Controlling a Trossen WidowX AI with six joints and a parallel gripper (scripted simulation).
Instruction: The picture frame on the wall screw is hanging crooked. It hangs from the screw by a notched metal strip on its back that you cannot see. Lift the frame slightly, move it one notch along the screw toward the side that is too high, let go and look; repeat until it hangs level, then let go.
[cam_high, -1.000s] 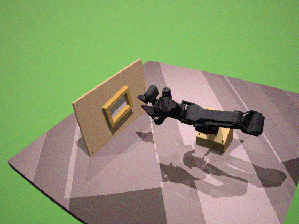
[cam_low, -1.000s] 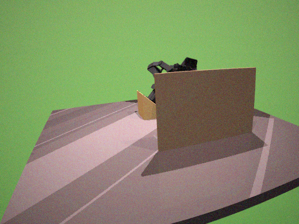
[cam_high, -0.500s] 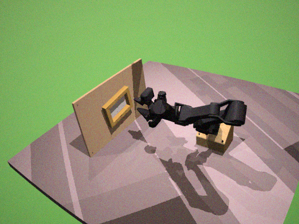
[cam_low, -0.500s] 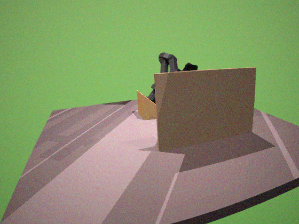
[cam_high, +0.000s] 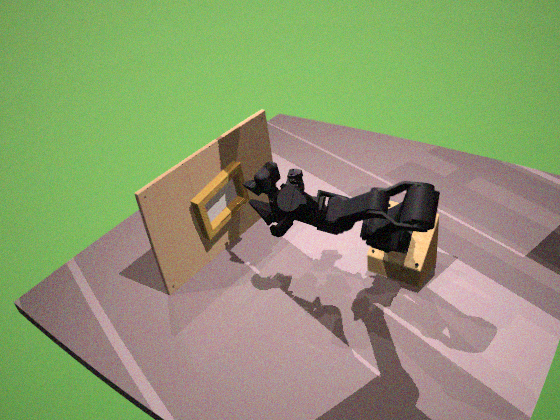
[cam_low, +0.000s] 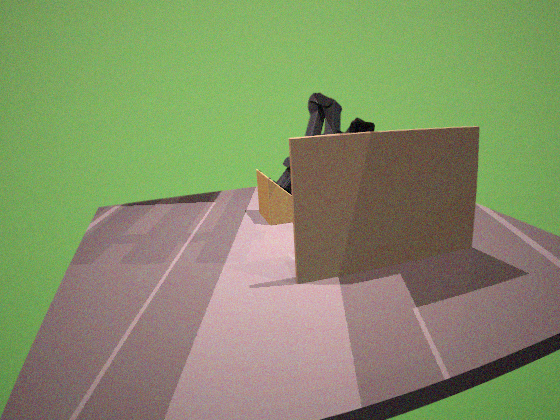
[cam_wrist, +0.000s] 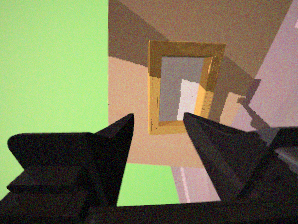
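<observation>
The picture frame lies 110 mm ahead of my gripper tip, 50 mm below it and 10 mm to the right of it. Round my gripper tip: tan wall panel 120 mm ahead, 60 mm below, 20 mm to the right.
</observation>
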